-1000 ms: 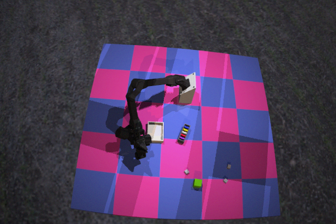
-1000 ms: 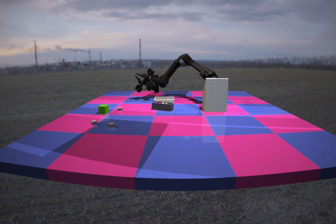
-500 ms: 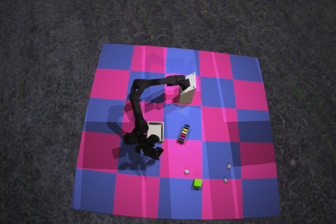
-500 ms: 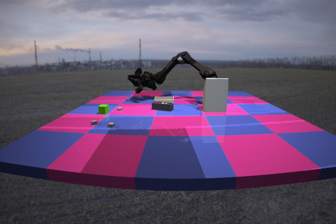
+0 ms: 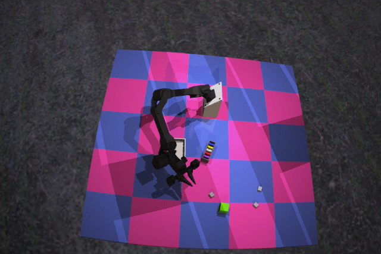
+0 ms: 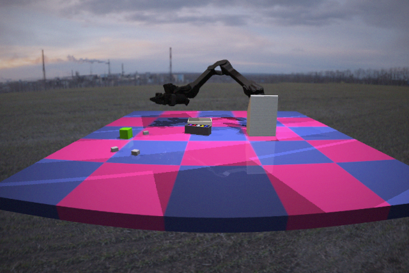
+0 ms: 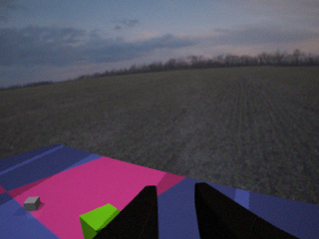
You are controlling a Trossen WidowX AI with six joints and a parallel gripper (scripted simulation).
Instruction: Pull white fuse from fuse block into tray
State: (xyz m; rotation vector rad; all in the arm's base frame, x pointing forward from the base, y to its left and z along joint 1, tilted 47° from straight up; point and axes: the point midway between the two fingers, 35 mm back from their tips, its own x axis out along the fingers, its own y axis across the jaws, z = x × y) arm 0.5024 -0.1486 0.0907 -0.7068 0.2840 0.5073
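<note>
Now: the white fuse 24 cm behind my gripper tip, 13 cm below it and 12 cm to the left of it. Also, from my gripper tip: tray 26 cm behind, 15 cm below, 6 cm to the right.
</note>
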